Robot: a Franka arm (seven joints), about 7 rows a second.
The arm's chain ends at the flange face. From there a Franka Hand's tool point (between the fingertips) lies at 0.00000 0.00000 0.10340 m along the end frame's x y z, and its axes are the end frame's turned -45 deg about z.
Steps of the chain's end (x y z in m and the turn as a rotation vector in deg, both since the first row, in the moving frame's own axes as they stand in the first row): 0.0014, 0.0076, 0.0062, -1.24, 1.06, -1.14; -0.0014, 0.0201, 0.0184, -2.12, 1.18, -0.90; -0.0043, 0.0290, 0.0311, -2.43, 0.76, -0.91; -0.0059, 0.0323, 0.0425, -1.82, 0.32, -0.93; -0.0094, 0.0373, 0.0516, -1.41, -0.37, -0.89
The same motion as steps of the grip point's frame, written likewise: -0.0046, 0.0093, 0.0062, -1.63, -0.13, -1.14; -0.0164, 0.0174, 0.0183, -2.33, -0.66, -0.90; -0.0256, 0.0216, 0.0310, -2.26, -1.18, -0.91; -0.0289, 0.0214, 0.0424, -1.51, -1.06, -0.93; -0.0353, 0.0211, 0.0516, -0.74, -1.26, -0.89
